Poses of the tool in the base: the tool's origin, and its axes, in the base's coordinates. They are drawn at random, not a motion.
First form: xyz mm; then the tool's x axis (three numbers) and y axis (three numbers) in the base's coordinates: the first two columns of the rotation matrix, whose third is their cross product.
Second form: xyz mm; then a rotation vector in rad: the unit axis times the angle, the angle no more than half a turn. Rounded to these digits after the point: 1 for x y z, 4 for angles.
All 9 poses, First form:
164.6, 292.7, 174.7, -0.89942, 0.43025, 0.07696, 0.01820, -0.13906, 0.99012
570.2, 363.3, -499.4, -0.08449, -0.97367, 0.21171, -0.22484, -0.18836, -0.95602
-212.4, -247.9, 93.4, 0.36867, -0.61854, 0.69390, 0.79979, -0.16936, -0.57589
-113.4, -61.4, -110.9, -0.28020, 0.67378, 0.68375, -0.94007, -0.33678, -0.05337
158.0, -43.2, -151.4, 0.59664, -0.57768, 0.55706, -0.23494, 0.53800, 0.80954
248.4, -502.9, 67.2, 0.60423, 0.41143, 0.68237, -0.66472, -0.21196, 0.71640
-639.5, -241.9, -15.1, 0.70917, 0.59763, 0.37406, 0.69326, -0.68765, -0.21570
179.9, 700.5, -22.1, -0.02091, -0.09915, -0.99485, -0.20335, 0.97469, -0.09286
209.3, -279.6, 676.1, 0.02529, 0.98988, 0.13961, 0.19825, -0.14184, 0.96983
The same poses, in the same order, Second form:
164.6, 292.7, 174.7, 0.5053, 1.8514, 2.1206
570.2, 363.3, -499.4, -1.4721, 1.3500, -1.3319
-212.4, -247.9, 93.4, -1.1999, -0.1967, -1.2670
-113.4, -61.4, -110.9, 0.6853, -0.5550, 1.8301
158.0, -43.2, -151.4, 1.0167, -0.9460, -0.2448
248.4, -502.9, 67.2, 1.4861, -0.2253, 0.9977
-639.5, -241.9, -15.1, -2.5762, -1.0081, -0.3923
179.9, 700.5, -22.1, -0.2369, 1.5945, 0.0842
209.3, -279.6, 676.1, 1.4697, 1.2774, 1.2036

